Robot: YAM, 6 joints.
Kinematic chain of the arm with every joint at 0, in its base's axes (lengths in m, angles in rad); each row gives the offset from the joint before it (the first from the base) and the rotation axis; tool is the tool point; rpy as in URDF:
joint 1: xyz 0 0 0.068 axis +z
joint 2: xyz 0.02 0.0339 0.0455 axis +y
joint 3: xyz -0.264 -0.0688 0 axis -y
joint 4: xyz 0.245 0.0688 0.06 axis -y
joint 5: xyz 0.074 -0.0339 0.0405 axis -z
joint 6: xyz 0.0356 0 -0.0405 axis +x
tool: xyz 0 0 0 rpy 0 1.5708 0
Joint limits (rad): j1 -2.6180..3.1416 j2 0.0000..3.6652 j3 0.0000..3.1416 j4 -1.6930..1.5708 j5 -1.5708..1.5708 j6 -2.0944..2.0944
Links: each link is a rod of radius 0.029 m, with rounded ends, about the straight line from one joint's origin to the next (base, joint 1, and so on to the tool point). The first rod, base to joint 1, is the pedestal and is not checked.
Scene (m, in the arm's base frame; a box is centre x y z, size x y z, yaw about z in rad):
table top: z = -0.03
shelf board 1: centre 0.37 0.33 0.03 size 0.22 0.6 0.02 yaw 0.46
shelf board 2: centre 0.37 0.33 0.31 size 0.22 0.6 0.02 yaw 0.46
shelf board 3: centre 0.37 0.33 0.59 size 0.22 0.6 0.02 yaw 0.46
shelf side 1: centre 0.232 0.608 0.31 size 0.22 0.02 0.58 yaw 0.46
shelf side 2: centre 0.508 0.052 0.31 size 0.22 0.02 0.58 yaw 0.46
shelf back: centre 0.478 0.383 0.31 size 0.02 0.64 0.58 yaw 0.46
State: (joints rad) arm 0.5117 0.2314 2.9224 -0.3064 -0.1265 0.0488
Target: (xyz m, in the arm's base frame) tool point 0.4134 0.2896 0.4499
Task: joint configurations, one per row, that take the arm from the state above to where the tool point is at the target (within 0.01 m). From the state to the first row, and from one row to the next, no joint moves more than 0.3 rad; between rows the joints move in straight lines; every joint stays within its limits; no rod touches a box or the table.
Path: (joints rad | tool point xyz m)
1: 0.5512 0.4675 2.6801 -0.4077 -0.1269 0.0488 | -0.3736 -0.2244 0.4991
2: 0.5908 0.7036 2.4377 -0.5089 -0.1274 0.0488 | -0.2046 -0.1318 0.6191
3: 0.6303 0.9397 2.1954 -0.6102 -0.1278 0.0488 | -0.0266 -0.0138 0.6439
4: 0.6698 1.1758 1.9530 -0.7114 -0.1283 0.0488 | 0.1227 0.1029 0.5789
5: 0.7094 1.4119 1.7107 -0.8127 -0.1287 0.0488 | 0.2170 0.1923 0.4499
6: 0.6741 1.6687 1.9475 -0.6093 -0.1212 0.0488 | 0.2850 0.2332 0.4659
7: 0.6389 1.9255 2.1843 -0.4059 -0.1137 0.0488 | 0.3519 0.2664 0.4657
8: 0.6036 2.1823 2.4211 -0.2025 -0.1062 0.0488 | 0.4134 0.2896 0.4499

